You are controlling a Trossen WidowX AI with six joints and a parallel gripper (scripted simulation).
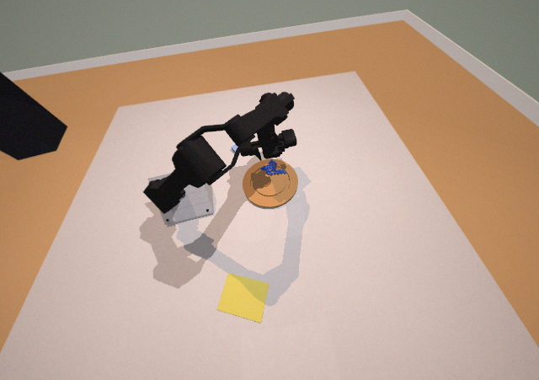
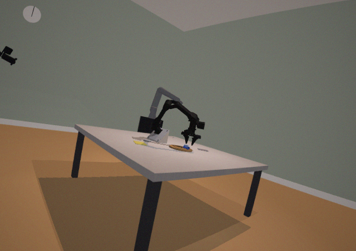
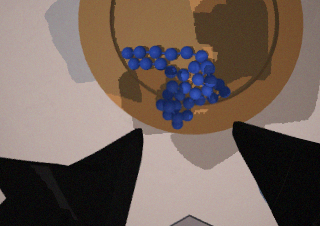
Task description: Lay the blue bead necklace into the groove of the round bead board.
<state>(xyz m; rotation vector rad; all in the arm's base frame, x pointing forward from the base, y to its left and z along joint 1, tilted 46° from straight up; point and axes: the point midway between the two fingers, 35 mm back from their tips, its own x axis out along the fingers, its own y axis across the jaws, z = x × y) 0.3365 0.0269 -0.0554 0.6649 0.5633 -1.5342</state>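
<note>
My gripper tip is 8 cm to the left of the round bead board, 4 cm above it and 2 cm past it. From my gripper tip the other things lie so: yellow square patch (40 cm to the right, 18 cm behind, 4 cm below); flat grey tile (23 cm to the left, 4 cm below, 2 cm ahead); light blue cube (12 cm to the left, 11 cm behind, 4 cm below).
</note>
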